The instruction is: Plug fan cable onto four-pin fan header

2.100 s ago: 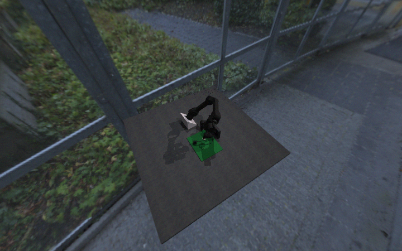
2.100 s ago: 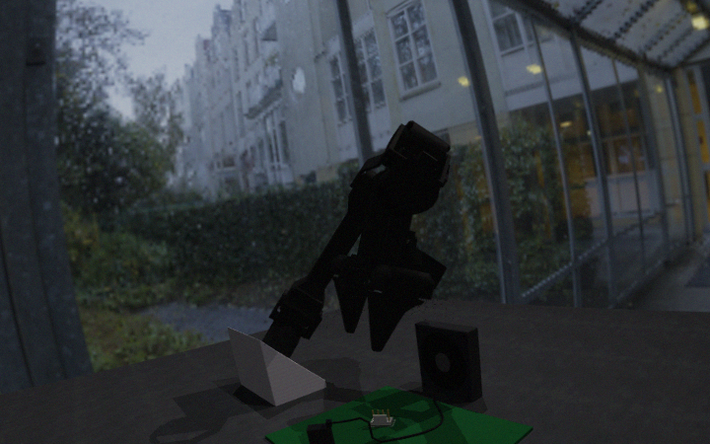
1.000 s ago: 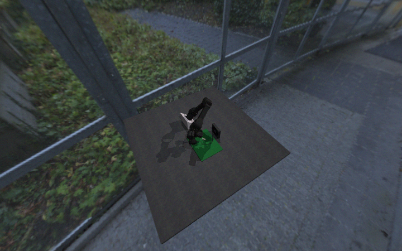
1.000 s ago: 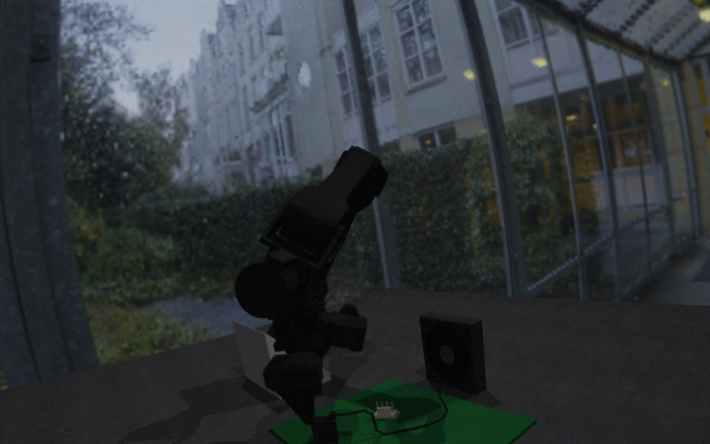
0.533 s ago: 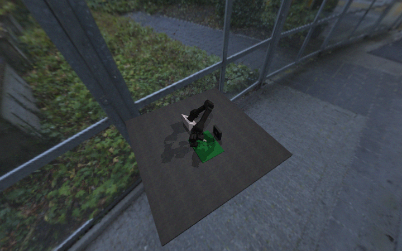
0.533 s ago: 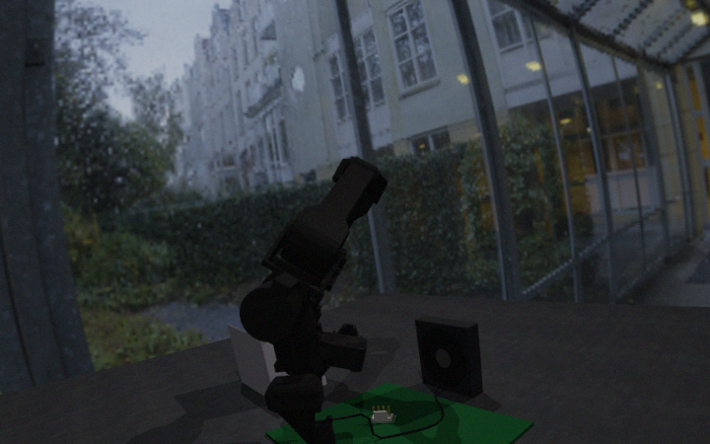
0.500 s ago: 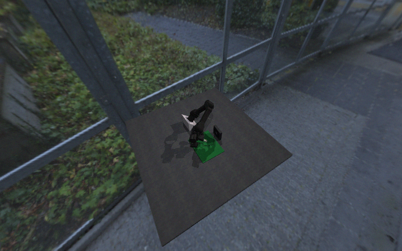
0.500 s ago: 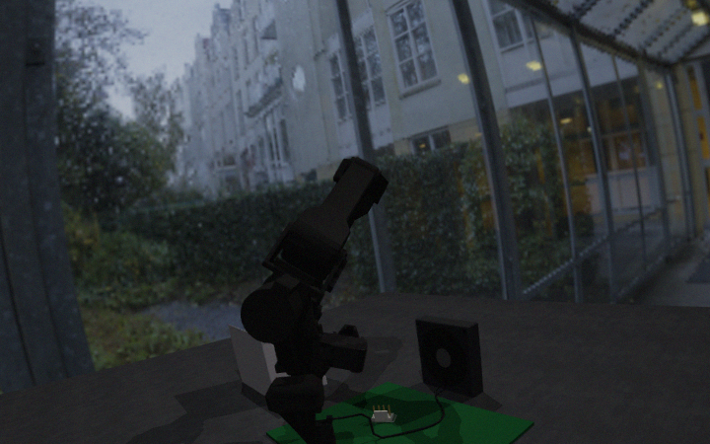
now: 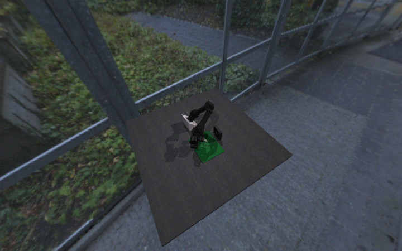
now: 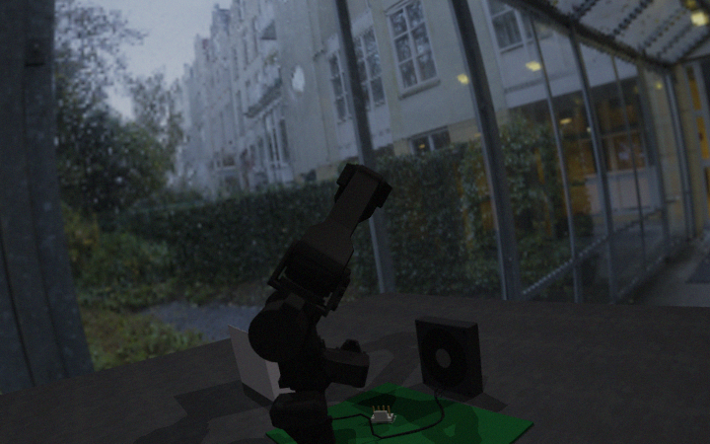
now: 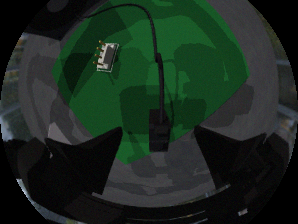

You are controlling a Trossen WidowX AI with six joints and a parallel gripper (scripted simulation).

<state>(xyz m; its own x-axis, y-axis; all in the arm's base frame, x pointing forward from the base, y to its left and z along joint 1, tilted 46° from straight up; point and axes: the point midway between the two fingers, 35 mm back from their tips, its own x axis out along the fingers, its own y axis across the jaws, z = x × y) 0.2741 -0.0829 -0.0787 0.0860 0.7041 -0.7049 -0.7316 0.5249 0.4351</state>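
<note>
The dark plug is 1 cm to the left of my gripper tip and 1 cm above it. Also, from my gripper tip: green board: 6 cm ahead, 8 cm to the left, 3 cm below; then black fan: 4 cm ahead, 24 cm to the left, 4 cm above; then header: 2 cm ahead, 11 cm to the left, 2 cm below.
</note>
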